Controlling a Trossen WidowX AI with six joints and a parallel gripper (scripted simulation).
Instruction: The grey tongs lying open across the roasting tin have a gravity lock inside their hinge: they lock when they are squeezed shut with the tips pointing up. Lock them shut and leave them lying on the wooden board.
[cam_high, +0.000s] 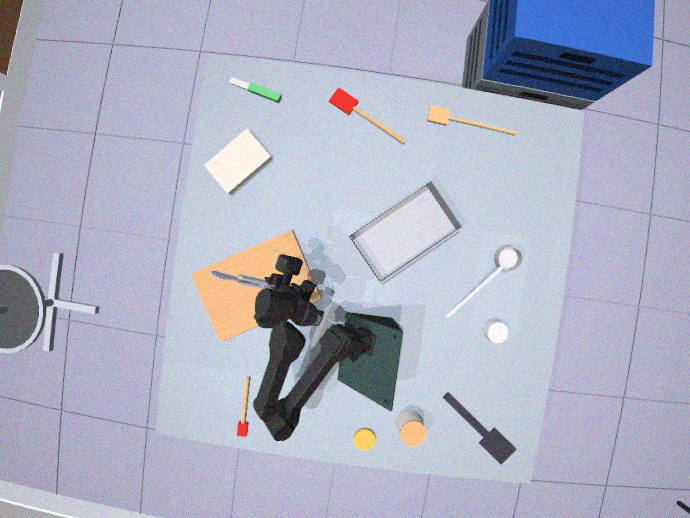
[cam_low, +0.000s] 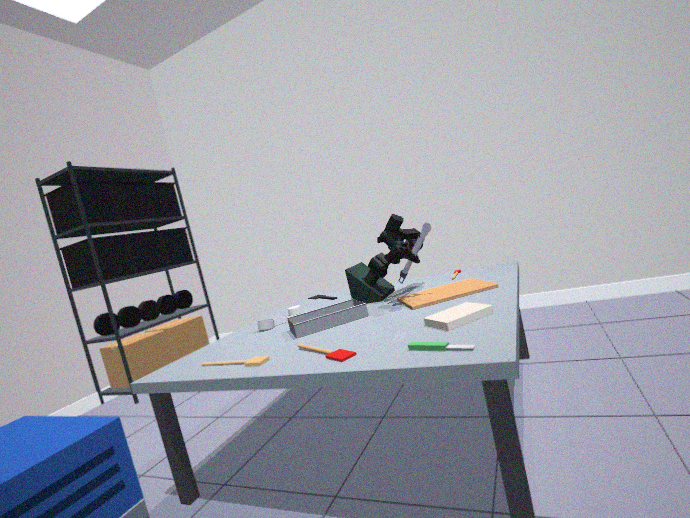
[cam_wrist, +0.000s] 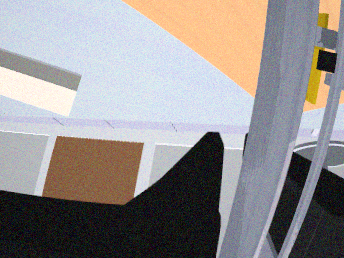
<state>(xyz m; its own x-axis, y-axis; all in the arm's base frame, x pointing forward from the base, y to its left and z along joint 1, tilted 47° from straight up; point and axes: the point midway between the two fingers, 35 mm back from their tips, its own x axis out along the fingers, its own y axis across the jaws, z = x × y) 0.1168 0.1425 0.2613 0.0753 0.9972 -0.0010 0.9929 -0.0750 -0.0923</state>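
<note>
The yellow piece is 50 mm to the right of my gripper tip and 10 mm behind it. From my gripper tip the other things lie so: roasting tin (360 mm to the right, 230 mm ahead, 130 mm below); then white block (330 mm ahead, 220 mm to the left, 140 mm below); then wooden board (150 mm below, 60 mm to the left, 50 mm behind).
</note>
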